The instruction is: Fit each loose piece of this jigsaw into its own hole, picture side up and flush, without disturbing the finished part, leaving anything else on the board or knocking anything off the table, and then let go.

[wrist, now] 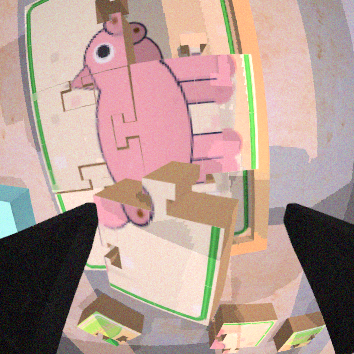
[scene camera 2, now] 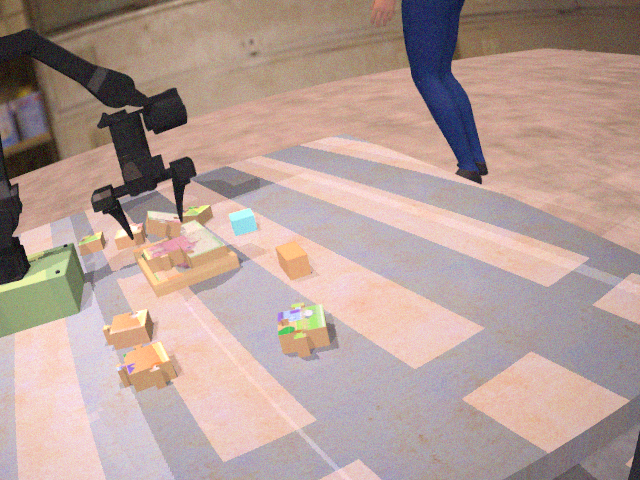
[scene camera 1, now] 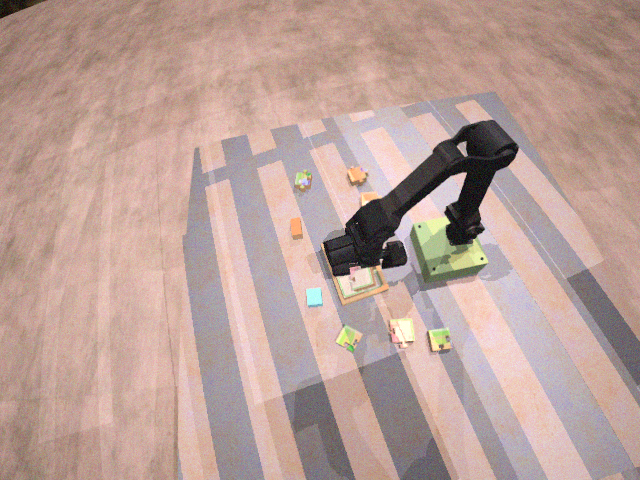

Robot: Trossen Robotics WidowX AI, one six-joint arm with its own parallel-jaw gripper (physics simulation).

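The jigsaw board [scene camera 1: 366, 296] [scene camera 2: 196, 279] [wrist: 259, 210] carries a pink animal picture. A cream corner piece [scene camera 1: 361, 279] [scene camera 2: 162, 215] [wrist: 165, 272] with a green edge line lies picture side up at the board's near end, raised, turned and slightly tilted, not flush. A piece with the pink legs [scene camera 2: 170, 248] [wrist: 215, 115] also stands proud and overlaps the board's right rim in the wrist view. My gripper [scene camera 1: 366, 259] [scene camera 2: 156, 230] [wrist: 194, 214] is open and empty, its fingertips just above and either side of the corner piece. The arm hides part of the board in scene camera 1.
A pink-and-cream piece [scene camera 1: 401, 331] [scene camera 2: 129, 236] [wrist: 245, 332] and two green pieces [scene camera 1: 349, 338] [scene camera 1: 439, 339] lie off the board's near end. Three other pieces [scene camera 1: 303, 180] [scene camera 1: 356, 175] [scene camera 1: 369, 197] lie beyond it. A cyan block [scene camera 1: 313, 297] [scene camera 2: 242, 221] and an orange block [scene camera 1: 296, 227] [scene camera 2: 293, 259] lie alongside.
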